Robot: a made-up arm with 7 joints.
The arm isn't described. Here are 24 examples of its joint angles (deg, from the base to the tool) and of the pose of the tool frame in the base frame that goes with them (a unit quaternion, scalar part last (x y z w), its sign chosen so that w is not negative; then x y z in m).
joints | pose
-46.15 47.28 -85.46 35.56 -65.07 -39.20 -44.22 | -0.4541 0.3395 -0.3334 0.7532 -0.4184 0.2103 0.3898
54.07 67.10 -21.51 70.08 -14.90 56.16 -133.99 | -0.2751 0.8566 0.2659 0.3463 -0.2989 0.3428 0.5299
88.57 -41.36 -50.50 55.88 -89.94 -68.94 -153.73 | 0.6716 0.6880 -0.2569 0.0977 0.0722 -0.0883 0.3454
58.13 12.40 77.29 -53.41 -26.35 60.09 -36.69 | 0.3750 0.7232 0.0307 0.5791 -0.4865 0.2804 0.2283
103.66 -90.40 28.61 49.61 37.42 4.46 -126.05 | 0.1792 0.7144 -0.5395 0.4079 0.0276 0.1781 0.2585
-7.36 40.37 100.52 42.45 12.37 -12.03 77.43 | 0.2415 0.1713 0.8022 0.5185 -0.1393 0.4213 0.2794
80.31 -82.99 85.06 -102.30 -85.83 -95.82 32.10 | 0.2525 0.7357 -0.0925 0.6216 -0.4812 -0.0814 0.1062
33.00 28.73 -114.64 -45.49 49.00 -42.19 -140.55 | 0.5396 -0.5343 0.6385 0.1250 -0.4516 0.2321 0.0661
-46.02 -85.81 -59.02 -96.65 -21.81 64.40 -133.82 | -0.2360 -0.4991 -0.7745 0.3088 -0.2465 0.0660 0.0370
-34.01 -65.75 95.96 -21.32 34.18 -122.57 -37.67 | -0.0803 -0.8786 -0.4681 0.0493 -0.1746 0.1506 0.1922
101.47 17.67 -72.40 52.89 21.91 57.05 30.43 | -0.3780 -0.4077 0.4336 0.7091 -0.0709 0.1656 0.4282
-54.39 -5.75 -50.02 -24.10 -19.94 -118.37 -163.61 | -0.7885 -0.3349 0.2340 0.4598 -0.1628 0.2070 0.0875
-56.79 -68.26 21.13 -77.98 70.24 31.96 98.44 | 0.7530 0.4047 -0.2629 0.4473 -0.0648 0.5377 0.0881
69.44 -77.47 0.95 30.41 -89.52 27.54 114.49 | 0.1431 -0.1113 -0.8411 0.5095 -0.1914 -0.2913 0.2077
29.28 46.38 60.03 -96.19 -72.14 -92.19 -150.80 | -0.2390 0.0124 -0.0658 0.9687 -0.1676 0.4989 -0.0013
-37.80 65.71 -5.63 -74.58 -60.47 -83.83 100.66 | -0.3115 0.0760 0.6246 0.7121 -0.0287 0.4408 0.1032
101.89 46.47 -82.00 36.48 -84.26 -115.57 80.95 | 0.4954 -0.0529 0.3090 0.8101 -0.0601 0.1783 0.4047
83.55 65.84 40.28 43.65 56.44 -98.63 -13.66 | 0.0328 -0.4873 0.2858 0.8245 -0.0157 0.2076 0.1950
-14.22 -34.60 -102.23 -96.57 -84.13 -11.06 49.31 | -0.7427 0.2904 -0.0465 0.6015 -0.1835 0.0176 0.2665
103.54 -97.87 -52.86 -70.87 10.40 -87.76 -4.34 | -0.0566 -0.6333 -0.7634 0.1135 -0.0644 -0.0224 -0.1086
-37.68 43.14 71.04 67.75 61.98 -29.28 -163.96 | -0.1214 0.5540 0.4324 0.7010 -0.2711 0.2077 0.3505
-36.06 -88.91 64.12 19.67 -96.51 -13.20 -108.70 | -0.0010 0.5101 -0.1420 0.8483 -0.5984 0.5129 0.2681
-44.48 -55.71 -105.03 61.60 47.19 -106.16 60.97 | 0.3317 0.2831 0.7682 0.4687 -0.3536 0.4486 0.2633
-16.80 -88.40 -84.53 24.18 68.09 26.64 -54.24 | 0.4014 0.3678 -0.8045 0.2376 -0.2717 0.3675 0.2373
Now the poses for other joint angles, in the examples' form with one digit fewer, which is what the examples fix.
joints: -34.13 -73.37 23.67 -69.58 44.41 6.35 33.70
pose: 0.699 0.207 0.037 0.684 -0.267 0.541 0.014
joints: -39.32 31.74 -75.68 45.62 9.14 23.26 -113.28
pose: -0.338 0.422 0.584 0.605 -0.288 0.060 0.373
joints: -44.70 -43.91 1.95 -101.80 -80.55 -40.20 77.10
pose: 0.204 0.641 -0.696 0.251 -0.465 0.456 0.088
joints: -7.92 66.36 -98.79 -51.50 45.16 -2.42 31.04
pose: 0.618 0.534 -0.125 0.563 -0.321 0.404 0.091
